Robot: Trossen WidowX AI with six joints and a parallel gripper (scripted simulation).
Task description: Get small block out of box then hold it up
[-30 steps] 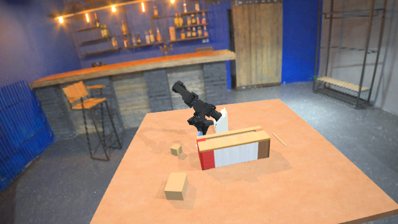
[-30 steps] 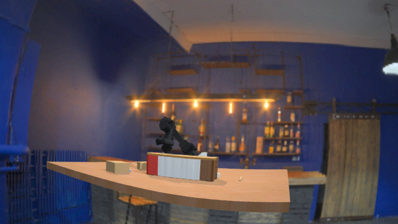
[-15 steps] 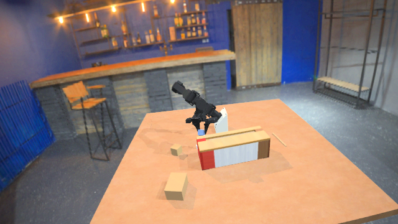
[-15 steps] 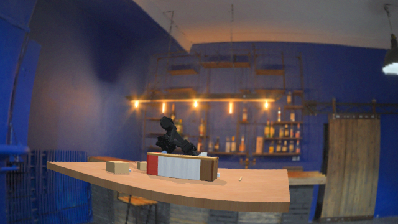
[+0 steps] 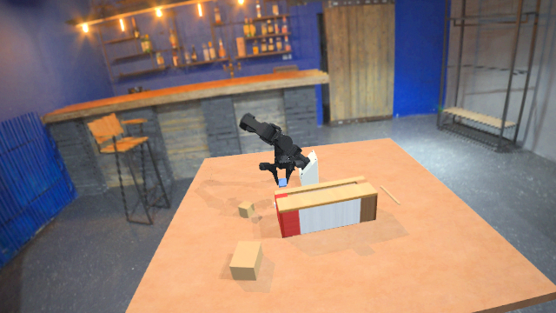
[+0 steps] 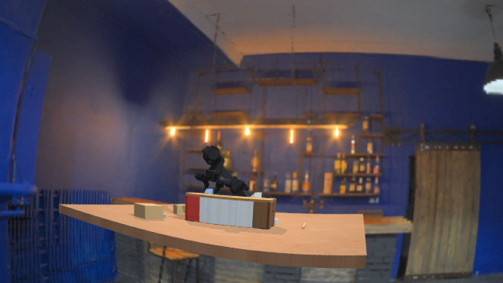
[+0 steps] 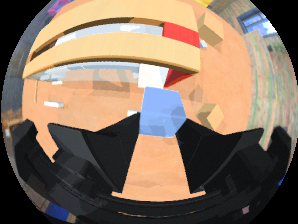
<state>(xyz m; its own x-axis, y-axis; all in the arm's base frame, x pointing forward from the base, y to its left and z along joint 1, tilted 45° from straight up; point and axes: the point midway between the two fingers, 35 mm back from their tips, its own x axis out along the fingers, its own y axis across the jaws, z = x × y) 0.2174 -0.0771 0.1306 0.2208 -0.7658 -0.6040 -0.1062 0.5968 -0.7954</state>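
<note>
Now: the light-blue block 1 cm ahead of my gripper tip and 1 cm above it. The rest, counted from my gripper tip: box (9 cm ahead, 15 cm to the left, 5 cm below); then thin wooden stick (5 cm ahead, 48 cm to the left, 11 cm below); then tan cube (17 cm to the right, 9 cm below).
</note>
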